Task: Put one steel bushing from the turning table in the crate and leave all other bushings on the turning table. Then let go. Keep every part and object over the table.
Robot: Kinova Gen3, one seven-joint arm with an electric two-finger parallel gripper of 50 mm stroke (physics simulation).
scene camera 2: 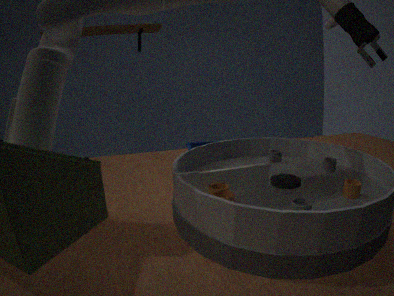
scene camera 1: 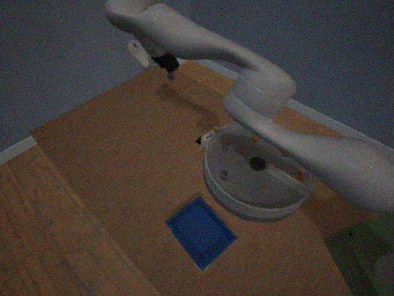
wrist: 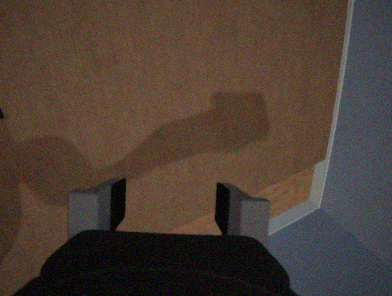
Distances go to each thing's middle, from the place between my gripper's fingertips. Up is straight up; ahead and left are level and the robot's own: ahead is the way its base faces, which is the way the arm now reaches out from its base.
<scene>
I see my gripper 42 cm past the blue crate (scene camera 1: 204, 236), 23 cm to the right of it and 30 cm above it.
</scene>
